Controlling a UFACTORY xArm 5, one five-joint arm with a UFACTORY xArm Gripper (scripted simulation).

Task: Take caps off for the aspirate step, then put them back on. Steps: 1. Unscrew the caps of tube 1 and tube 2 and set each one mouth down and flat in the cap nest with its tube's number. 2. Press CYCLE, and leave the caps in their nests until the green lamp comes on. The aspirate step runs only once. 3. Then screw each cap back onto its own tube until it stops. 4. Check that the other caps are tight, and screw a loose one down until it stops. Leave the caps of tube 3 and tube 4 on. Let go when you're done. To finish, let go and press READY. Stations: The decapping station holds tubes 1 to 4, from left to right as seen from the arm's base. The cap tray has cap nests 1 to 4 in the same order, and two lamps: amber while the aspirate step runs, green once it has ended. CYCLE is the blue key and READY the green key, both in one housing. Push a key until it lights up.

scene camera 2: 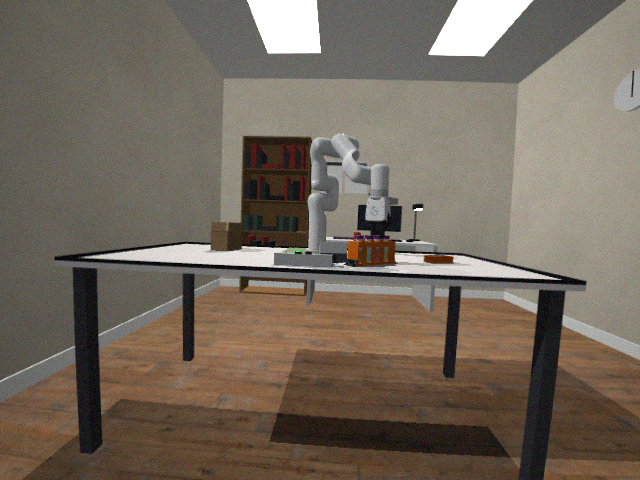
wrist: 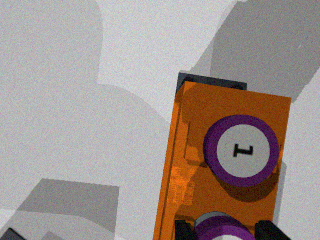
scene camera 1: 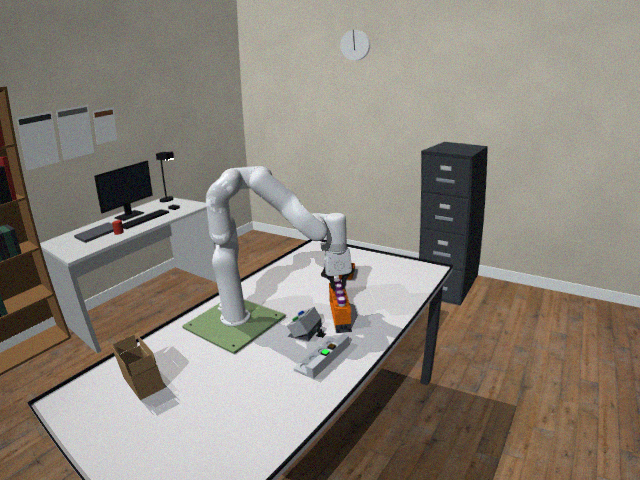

Scene:
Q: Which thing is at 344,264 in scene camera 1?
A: My gripper.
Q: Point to a cardboard box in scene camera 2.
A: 221,240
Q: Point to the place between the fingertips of my gripper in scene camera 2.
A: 377,238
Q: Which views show the cardboard box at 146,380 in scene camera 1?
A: Scene camera 2 and scene camera 1 only.

